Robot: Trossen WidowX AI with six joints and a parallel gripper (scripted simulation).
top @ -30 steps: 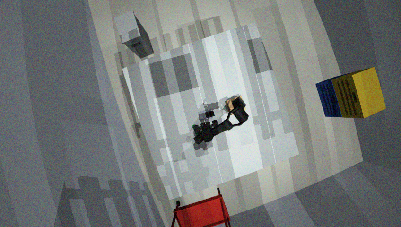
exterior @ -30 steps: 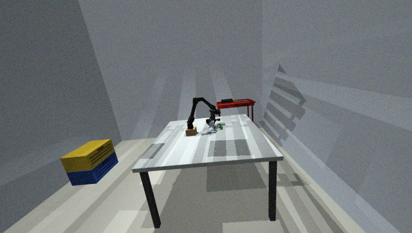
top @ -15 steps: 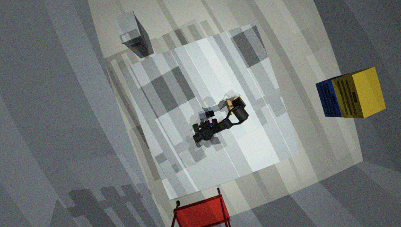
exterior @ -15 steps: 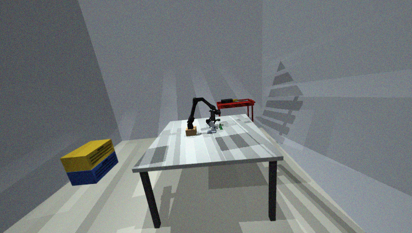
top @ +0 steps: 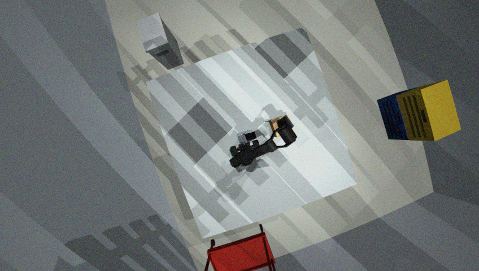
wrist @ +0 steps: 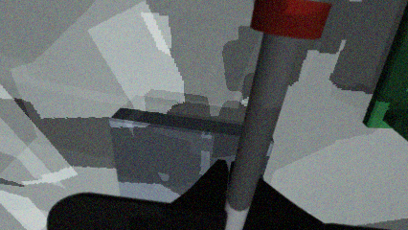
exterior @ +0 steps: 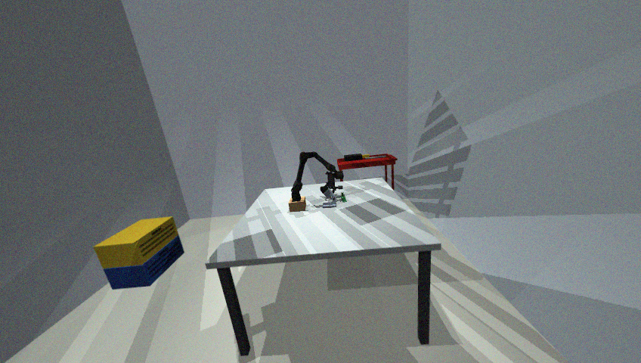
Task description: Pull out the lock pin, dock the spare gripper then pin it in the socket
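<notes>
Right now the grey mount is 10 mm behind my gripper tip and 40 mm to the right of it. From my gripper tip the other things lie so: spare gripper: 30 mm behind, 40 mm to the right, 70 mm above; then green part: 90 mm ahead, 90 mm to the left, 30 mm below.
</notes>
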